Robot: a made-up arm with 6 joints.
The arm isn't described. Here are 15 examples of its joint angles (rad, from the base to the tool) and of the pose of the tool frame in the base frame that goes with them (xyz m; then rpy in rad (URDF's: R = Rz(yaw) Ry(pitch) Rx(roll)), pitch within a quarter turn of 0, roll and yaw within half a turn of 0).
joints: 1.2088 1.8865 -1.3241 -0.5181 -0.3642 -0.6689
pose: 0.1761 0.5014 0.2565 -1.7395 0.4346 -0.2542
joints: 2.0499 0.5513 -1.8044 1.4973 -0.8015 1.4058
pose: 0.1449 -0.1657 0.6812 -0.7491 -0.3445 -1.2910
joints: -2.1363 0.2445 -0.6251 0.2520 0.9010 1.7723
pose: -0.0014 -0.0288 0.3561 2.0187 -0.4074 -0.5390
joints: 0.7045 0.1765 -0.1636 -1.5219 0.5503 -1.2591
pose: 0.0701 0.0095 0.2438 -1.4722 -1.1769 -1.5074
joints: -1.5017 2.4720 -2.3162 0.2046 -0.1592 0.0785
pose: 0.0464 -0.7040 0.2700 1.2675 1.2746 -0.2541
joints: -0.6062 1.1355 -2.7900 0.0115 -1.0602 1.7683
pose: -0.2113 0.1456 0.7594 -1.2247 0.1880 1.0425
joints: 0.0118 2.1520 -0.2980 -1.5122 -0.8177 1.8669
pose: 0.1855 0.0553 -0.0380 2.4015 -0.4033 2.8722
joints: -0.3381 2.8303 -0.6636 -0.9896 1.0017 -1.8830
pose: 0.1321 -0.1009 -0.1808 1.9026 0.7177 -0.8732
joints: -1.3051 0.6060 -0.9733 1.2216 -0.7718 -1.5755
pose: -0.0282 -0.0782 0.5260 0.1536 1.0059 -2.0062
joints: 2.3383 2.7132 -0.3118 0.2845 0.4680 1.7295
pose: -0.0504 0.0389 -0.1098 -1.9669 0.3381 -2.6483
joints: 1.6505 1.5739 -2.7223 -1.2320 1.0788 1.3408
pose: 0.0476 0.1658 0.7735 1.1540 0.5278 1.9104
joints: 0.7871 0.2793 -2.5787 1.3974 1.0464 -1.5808
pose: -0.4671 -0.3806 0.4599 -0.8583 -0.8076 0.5275
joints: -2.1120 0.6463 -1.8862 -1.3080 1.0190 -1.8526
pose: 0.0363 0.1769 0.6880 -1.0313 -0.4811 1.1526
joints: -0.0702 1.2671 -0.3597 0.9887 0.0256 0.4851
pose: 0.2380 -0.0151 0.1468 2.4062 0.0494 1.5869
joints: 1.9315 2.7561 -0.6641 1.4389 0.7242 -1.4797
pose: -0.1139 0.1661 -0.1939 2.3891 -0.4933 -1.1380
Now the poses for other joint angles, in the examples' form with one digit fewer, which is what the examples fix.
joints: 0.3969 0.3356 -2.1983 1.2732 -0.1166 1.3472
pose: -0.448 -0.197 0.602 -0.307 0.302 2.992
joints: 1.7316 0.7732 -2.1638 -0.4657 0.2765 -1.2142
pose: 0.039 -0.184 0.756 -0.353 0.084 0.031
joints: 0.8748 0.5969 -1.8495 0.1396 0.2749 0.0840
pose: -0.115 -0.133 0.707 0.082 0.498 1.124
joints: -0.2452 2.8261 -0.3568 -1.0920 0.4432 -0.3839
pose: 0.056 -0.043 -0.142 2.099 -0.318 -1.548
